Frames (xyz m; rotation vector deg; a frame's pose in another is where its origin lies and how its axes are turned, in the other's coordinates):
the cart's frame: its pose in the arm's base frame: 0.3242 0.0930 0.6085 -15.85 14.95 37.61
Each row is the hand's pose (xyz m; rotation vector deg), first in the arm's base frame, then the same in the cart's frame.
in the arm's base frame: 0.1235 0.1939 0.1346 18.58 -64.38 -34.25
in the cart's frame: 0.0567 0.2831 -0.4378 15.53 -80.61 -76.07
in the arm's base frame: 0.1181 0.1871 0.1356 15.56 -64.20 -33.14
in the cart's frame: 0.0485 0.2812 -0.4400 12.43 -79.41 -75.35
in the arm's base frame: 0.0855 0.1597 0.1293 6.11 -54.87 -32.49
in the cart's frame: 0.0103 0.2820 -0.4598 6.57 -66.72 -75.43
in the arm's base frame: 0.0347 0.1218 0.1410 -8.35 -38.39 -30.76
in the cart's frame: -0.0535 0.2832 -0.4692 -1.77 -45.37 -73.87
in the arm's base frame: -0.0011 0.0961 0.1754 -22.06 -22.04 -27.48
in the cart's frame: -0.1063 0.2805 -0.4511 -9.74 -24.85 -69.80
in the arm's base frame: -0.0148 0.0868 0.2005 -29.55 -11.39 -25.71
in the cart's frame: -0.1300 0.2778 -0.4328 -13.55 -12.10 -67.01
